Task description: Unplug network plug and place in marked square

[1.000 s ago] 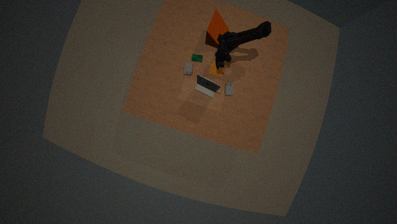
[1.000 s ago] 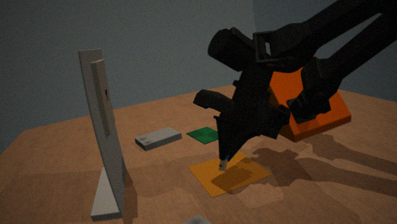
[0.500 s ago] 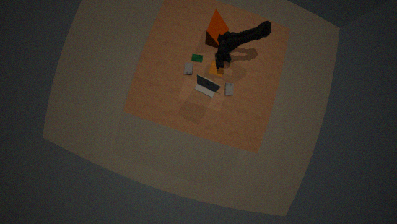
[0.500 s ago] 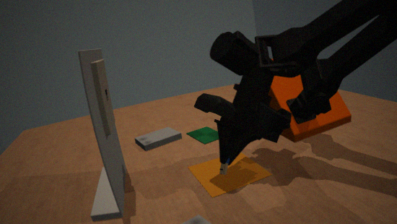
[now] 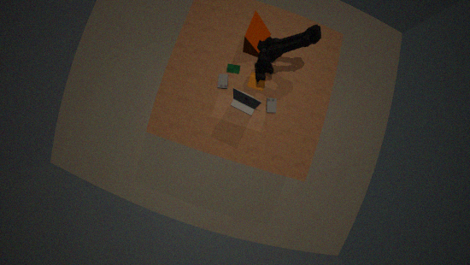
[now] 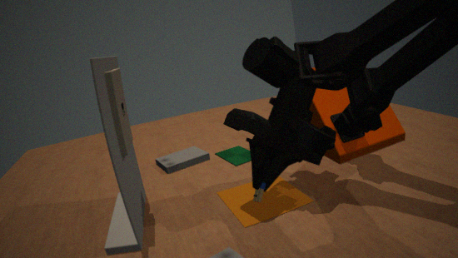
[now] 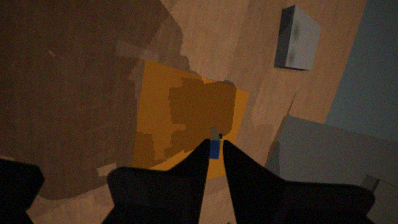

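Right now my gripper tip is right at the network plug. The rest, counted from my gripper tip: green patch: 20 cm to the right, 4 cm behind, 2 cm below; grey upright panel: 20 cm ahead, 10 cm above, 4 cm to the right; yellow marked square: 2 cm below, 1 cm behind.
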